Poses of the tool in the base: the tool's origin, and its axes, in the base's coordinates. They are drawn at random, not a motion.
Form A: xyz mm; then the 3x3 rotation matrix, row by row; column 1 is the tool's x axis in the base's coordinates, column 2 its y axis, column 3 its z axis. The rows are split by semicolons.
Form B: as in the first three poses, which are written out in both.
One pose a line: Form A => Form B
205 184 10; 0.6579 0.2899 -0.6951; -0.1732 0.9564 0.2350; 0.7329 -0.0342 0.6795 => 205 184 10 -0.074 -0.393 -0.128 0.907
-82 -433 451; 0.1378 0.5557 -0.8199; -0.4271 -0.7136 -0.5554; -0.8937 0.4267 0.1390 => -82 -433 451 0.654 0.049 -0.655 0.375
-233 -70 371; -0.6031 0.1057 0.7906; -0.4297 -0.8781 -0.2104; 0.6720 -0.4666 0.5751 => -233 -70 371 -0.418 0.194 -0.874 0.153
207 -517 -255; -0.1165 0.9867 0.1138; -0.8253 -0.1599 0.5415; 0.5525 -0.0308 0.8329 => 207 -517 -255 -0.229 -0.176 -0.726 0.624
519 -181 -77; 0.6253 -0.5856 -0.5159; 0.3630 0.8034 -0.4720; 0.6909 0.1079 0.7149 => 519 -181 -77 0.164 -0.340 0.268 0.887
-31 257 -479; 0.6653 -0.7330 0.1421; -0.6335 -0.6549 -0.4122; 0.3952 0.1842 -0.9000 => -31 257 -479 0.897 -0.381 0.150 0.166
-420 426 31; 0.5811 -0.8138 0.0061; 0.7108 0.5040 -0.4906; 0.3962 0.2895 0.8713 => -420 426 31 0.227 -0.113 0.443 0.860
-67 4 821; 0.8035 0.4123 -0.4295; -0.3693 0.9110 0.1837; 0.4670 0.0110 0.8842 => -67 4 821 -0.046 -0.236 -0.206 0.949
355 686 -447; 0.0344 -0.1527 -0.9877; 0.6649 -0.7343 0.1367; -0.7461 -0.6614 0.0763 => 355 686 -447 -0.650 -0.197 0.666 0.307
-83 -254 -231; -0.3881 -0.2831 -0.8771; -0.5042 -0.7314 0.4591; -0.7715 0.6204 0.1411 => -83 -254 -231 0.548 -0.359 -0.752 0.074
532 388 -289; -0.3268 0.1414 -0.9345; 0.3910 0.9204 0.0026; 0.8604 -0.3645 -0.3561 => 532 388 -289 -0.165 -0.807 0.112 0.556
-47 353 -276; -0.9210 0.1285 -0.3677; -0.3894 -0.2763 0.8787; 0.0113 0.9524 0.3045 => -47 353 -276 0.113 -0.579 -0.791 0.164
